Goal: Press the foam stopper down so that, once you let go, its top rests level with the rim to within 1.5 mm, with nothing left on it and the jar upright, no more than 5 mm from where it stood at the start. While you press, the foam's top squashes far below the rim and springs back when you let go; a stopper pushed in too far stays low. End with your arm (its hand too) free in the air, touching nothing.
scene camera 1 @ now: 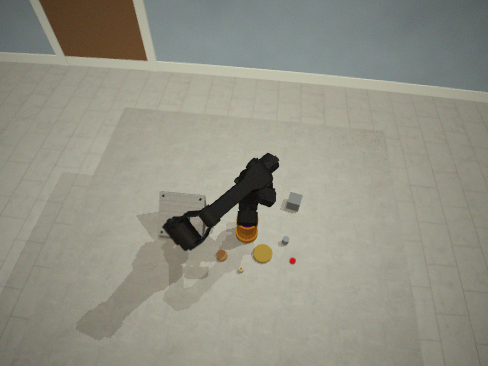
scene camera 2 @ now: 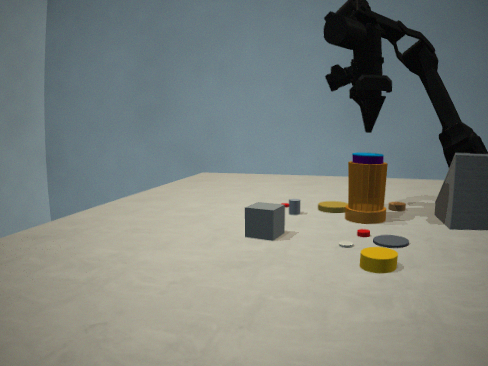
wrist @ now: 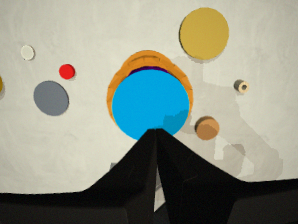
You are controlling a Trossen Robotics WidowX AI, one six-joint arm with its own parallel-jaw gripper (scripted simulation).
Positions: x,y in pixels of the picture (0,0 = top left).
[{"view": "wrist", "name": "my gripper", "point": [155,135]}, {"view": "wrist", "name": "dark grey disc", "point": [51,98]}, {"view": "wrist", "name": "mustard disc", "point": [203,37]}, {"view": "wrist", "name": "blue foam stopper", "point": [150,97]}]
